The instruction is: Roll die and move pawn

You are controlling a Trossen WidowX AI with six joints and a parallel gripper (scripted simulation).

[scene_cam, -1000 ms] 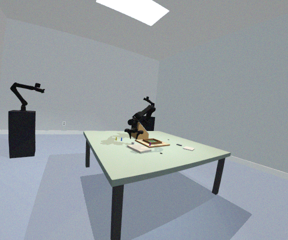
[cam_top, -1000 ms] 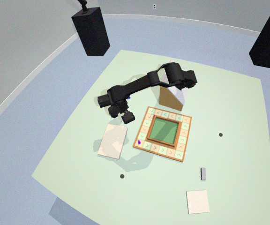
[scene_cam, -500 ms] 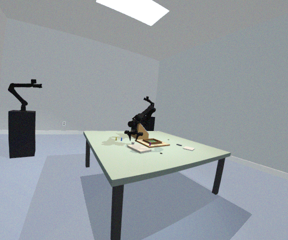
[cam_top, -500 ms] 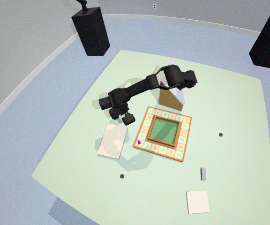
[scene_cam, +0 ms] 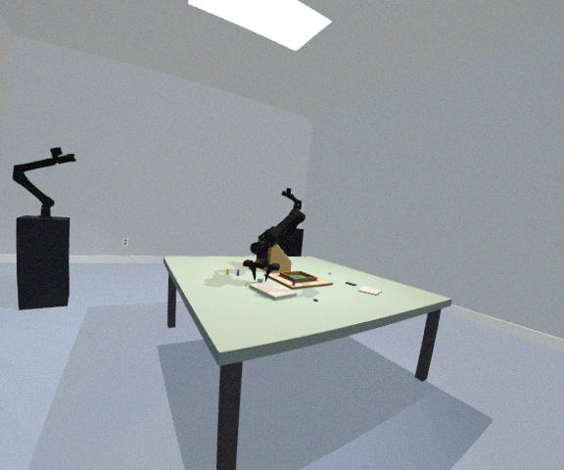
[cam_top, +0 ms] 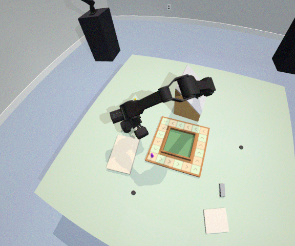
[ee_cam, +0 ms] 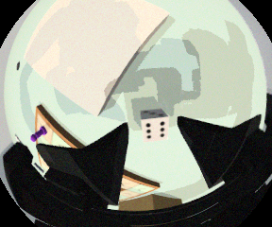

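My gripper tip is now 13 cm short of the purple pawn, 12 cm to the right of it and 2 cm below it. Also, from my gripper tip: blue pawn 18 cm behind, 3 cm to the right, 1 cm above; then yellow pawn 21 cm behind, 8 cm to the right, 1 cm above; then white die right at my gripper tip.
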